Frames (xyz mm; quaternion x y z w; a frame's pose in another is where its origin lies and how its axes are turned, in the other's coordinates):
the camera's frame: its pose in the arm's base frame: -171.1 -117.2 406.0 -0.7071 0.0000 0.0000 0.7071
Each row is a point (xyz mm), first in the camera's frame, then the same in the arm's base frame.
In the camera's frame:
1: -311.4 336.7 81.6
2: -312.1 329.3 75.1
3: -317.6 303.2 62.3
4: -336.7 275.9 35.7
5: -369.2 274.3 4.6
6: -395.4 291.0 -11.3
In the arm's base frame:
1: -482.5 -35.6 69.3
2: -483.2 -42.1 76.7
3: -488.7 -54.9 102.8
4: -507.8 -81.5 130.1
5: -540.3 -112.6 131.7
6: -566.5 -128.5 115.0

